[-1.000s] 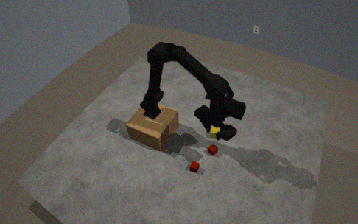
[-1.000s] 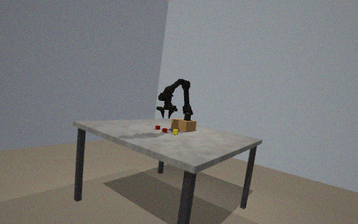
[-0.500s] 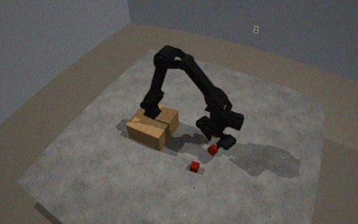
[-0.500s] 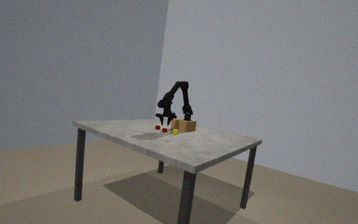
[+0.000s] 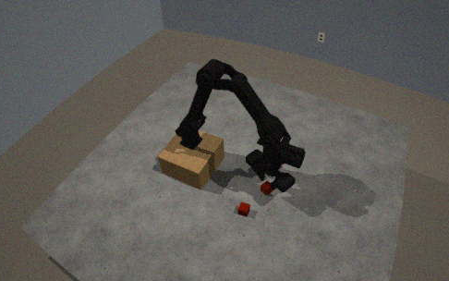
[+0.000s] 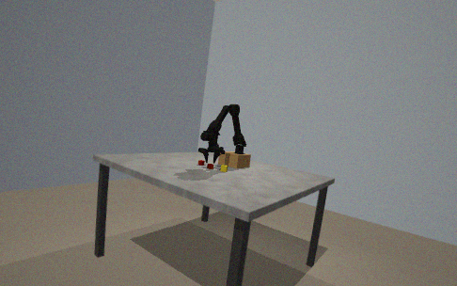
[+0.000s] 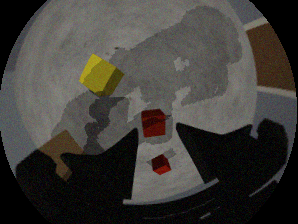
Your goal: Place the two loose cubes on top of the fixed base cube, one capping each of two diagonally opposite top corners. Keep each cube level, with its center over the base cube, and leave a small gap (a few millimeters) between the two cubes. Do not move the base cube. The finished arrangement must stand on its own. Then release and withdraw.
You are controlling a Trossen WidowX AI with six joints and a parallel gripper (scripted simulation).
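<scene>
Right now the yellow cube is 10 cm to the left of my gripper tip, 4 cm behind it and 2 cm below it. Also, from my gripper tip: red cube (12 cm to the right, 3 cm behind, 2 cm below).
</scene>
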